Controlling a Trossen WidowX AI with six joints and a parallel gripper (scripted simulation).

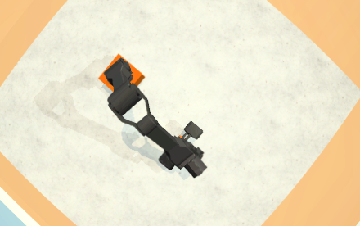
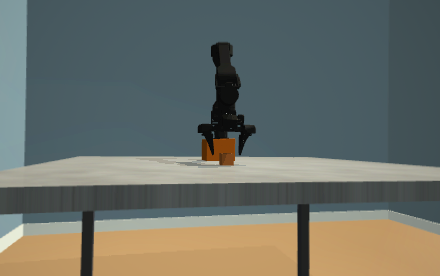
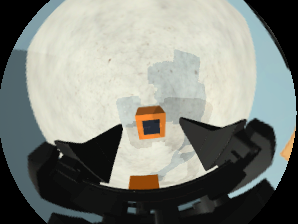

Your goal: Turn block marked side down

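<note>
My gripper tip is right at the orange block.
</note>
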